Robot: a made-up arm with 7 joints. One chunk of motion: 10 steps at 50 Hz.
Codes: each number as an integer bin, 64 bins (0 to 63) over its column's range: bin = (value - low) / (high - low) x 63, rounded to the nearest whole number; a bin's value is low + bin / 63 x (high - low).
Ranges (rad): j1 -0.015..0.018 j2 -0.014..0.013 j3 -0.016..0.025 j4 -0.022..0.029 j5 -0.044..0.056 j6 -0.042..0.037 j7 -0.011..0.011
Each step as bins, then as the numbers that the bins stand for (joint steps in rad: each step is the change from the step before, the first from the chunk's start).
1 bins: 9 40 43 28 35 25 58
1 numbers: -0.01029 0.00314 0.01198 0.00067 0.01156 -0.01065 0.00925
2 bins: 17 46 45 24 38 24 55
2 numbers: -0.00610 0.00571 0.01329 -0.00257 0.01632 -0.01190 0.00821
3 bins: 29 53 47 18 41 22 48
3 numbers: 0.00019 0.00871 0.01459 -0.00743 0.02108 -0.01441 0.00576
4 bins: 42 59 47 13 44 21 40
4 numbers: 0.00700 0.01129 0.01459 -0.01148 0.02584 -0.01567 0.00297
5 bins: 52 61 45 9 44 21 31
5 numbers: 0.01224 0.01214 0.01329 -0.01471 0.02584 -0.01567 -0.00017
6 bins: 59 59 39 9 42 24 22
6 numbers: 0.01590 0.01129 0.00938 -0.01471 0.02267 -0.01190 -0.00332
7 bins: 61 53 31 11 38 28 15
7 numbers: 0.01695 0.00871 0.00417 -0.01310 0.01632 -0.00689 -0.00576
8 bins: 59 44 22 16 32 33 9
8 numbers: 0.01590 0.00486 -0.00168 -0.00905 0.00679 -0.00062 -0.00786
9 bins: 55 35 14 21 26 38 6
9 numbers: 0.01381 0.00100 -0.00689 -0.00500 -0.00273 0.00565 -0.00890
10 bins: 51 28 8 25 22 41 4
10 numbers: 0.01171 -0.00200 -0.01079 -0.00176 -0.00908 0.00941 -0.00960
